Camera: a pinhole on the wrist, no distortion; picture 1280 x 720 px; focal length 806.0 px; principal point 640.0 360.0 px. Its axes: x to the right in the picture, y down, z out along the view. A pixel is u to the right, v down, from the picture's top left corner.
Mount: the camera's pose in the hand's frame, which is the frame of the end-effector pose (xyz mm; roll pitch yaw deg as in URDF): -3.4 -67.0 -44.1 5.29 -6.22 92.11
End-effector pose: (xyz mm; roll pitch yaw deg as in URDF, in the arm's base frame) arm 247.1 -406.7 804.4 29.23 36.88 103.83
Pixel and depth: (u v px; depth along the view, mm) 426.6 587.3 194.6
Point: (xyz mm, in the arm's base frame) 435.3 -353.9 875.0
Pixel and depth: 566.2 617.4 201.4
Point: 412.0 -352.3 901.2
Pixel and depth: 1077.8 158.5 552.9
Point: 230.7 70.9 1134.1
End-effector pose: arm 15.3 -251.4 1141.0 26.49 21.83 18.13
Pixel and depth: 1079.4 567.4 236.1
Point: 66.0 -301.5 1345.6
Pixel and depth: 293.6 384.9 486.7
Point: 276.1 -668.8 1338.4
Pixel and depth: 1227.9 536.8 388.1
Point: 113.1 -237.2 1548.5
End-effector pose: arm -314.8 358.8 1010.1 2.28 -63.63 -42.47
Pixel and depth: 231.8 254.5 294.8
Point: -607.4 283.4 1168.6
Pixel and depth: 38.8 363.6 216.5
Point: -574.6 249.6 1093.5
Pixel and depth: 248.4 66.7 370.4
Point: -638.3 262.4 1289.1
